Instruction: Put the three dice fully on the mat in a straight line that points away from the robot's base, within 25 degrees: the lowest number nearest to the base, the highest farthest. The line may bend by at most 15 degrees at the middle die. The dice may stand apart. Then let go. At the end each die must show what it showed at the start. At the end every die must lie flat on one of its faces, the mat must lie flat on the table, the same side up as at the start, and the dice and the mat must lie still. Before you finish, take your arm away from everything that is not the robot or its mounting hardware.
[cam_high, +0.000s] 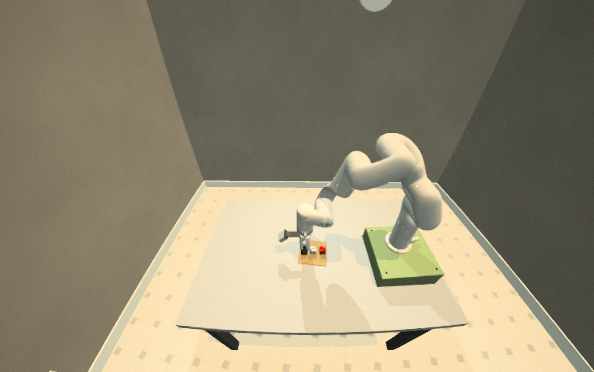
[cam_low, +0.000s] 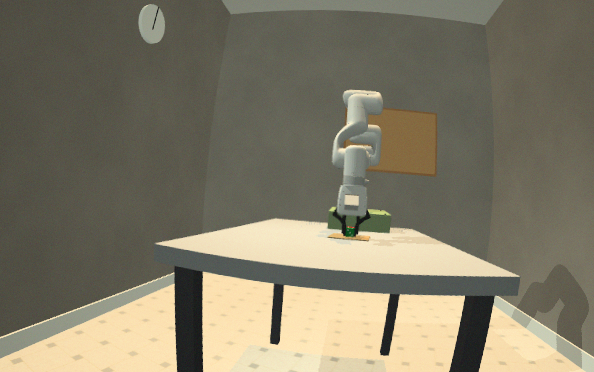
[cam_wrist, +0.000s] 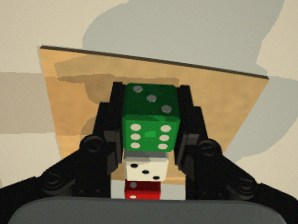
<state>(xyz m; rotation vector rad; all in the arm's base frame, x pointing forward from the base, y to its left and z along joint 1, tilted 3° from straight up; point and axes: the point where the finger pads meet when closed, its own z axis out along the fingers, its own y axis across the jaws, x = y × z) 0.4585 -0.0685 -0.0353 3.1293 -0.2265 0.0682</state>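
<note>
Now: the green die 1 cm below my hand. Also, from my hand: red die: 9 cm behind, 1 cm to the left, 1 cm below; then white die: 4 cm behind, 1 cm to the left, 1 cm below; then mat: 4 cm behind, 1 cm to the left, 3 cm below.
</note>
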